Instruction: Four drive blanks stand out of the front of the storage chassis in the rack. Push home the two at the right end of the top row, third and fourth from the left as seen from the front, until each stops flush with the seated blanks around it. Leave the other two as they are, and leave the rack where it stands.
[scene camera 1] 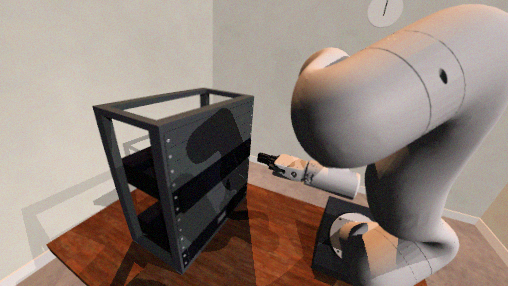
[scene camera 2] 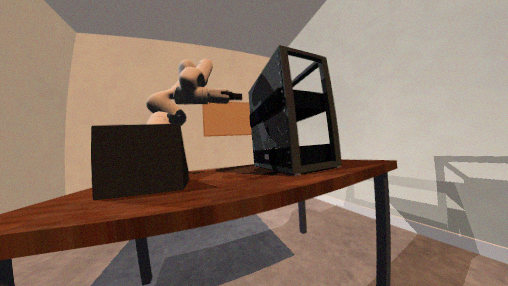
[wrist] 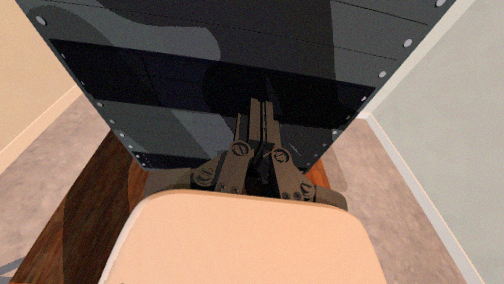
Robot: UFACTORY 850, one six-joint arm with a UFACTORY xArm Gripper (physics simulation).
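Observation:
The rack (scene camera 1: 166, 200) (scene camera 2: 291, 120) stands upright on the table. The storage chassis (scene camera 1: 212, 179) (scene camera 2: 266, 108) (wrist: 115, 75) is the dark band across its front, between grey panels. It is in deep shadow. Faint seams show on its face in the wrist view, but I cannot tell the single blanks apart or see which stand out. My gripper (scene camera 1: 260, 158) (scene camera 2: 241, 96) (wrist: 256, 114) is shut and empty. In scene camera 2 its fingertips are a short way in front of the rack, with a gap between. In the wrist view they overlap the chassis band, right of its middle.
The wooden table (scene camera 1: 280, 210) (scene camera 2: 225, 200) carries the rack and the arm. A large dark block (scene camera 2: 137, 162) stands near the table's front edge in scene camera 2. Grey panels (wrist: 165, 122) lie below the chassis, with screw heads along both rack edges. The arm fills the right of scene camera 1.

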